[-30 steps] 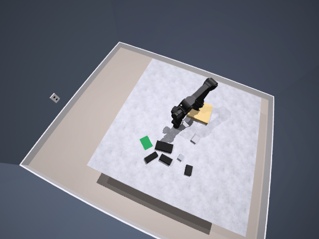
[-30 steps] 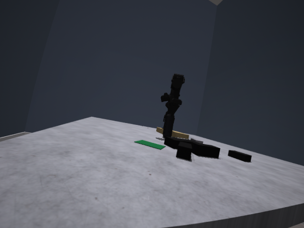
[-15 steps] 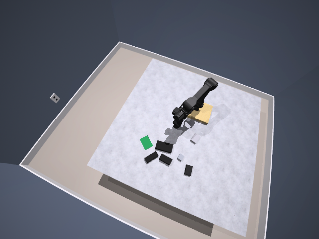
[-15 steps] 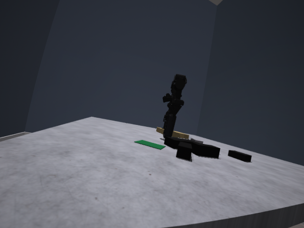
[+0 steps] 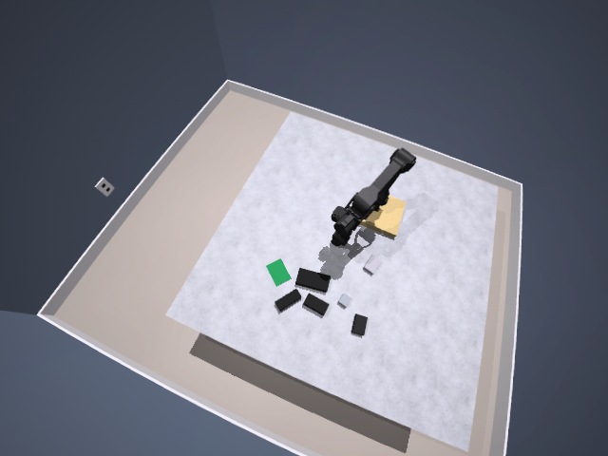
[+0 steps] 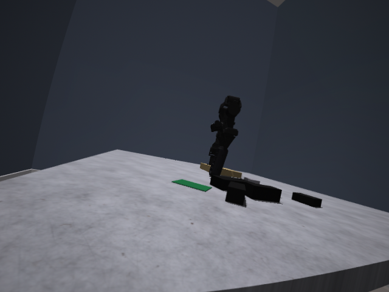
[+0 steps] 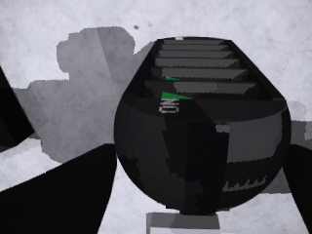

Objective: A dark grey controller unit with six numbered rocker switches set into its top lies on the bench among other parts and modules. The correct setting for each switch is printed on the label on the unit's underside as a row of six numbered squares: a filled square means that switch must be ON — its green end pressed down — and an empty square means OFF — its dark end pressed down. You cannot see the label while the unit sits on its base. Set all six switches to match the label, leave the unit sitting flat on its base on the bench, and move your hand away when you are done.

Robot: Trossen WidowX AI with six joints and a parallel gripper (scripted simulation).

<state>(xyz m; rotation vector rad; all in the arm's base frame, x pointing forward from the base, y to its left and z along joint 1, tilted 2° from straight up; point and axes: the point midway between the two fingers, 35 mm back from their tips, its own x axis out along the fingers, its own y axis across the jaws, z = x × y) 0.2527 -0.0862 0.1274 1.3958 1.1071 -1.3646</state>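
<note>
My gripper tip is 17 cm to the right of the light grey block, 12 cm above it and 4 cm short of it. The rest, counted from my gripper tip: small grey cube: 24 cm ahead, 12 cm below, 11 cm to the left; then flat green plate: 24 cm ahead, 21 cm to the right, 14 cm below.
</note>
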